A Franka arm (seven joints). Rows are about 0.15 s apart.
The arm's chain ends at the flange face. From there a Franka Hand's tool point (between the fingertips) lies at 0.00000 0.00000 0.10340 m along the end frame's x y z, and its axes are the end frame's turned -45 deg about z.
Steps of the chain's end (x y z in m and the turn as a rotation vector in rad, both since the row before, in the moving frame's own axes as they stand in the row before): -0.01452 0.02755 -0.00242 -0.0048 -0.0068 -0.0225; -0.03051 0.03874 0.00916 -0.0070 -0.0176 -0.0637; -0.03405 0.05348 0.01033 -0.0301 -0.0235 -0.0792; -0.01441 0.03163 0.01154 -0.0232 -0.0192 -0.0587; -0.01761 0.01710 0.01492 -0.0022 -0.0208 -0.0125; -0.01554 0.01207 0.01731 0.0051 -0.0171 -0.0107; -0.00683 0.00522 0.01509 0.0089 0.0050 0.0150; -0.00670 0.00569 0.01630 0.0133 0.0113 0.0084
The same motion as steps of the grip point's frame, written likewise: -0.03060 0.00908 -0.00242 0.0014 -0.0082 -0.0225; -0.05079 0.00510 0.00914 0.0075 -0.0174 -0.0637; -0.06579 0.01438 0.01025 -0.0047 -0.0379 -0.0792; -0.03564 0.01256 0.01149 -0.0028 -0.0300 -0.0587; -0.02623 -0.00171 0.01490 0.0132 -0.0163 -0.0125; -0.02041 -0.00407 0.01729 0.0157 -0.0085 -0.0107; -0.00750 -0.00142 0.01508 0.0028 0.0098 0.0150; -0.00696 -0.00085 0.01628 0.0014 0.0174 0.0084
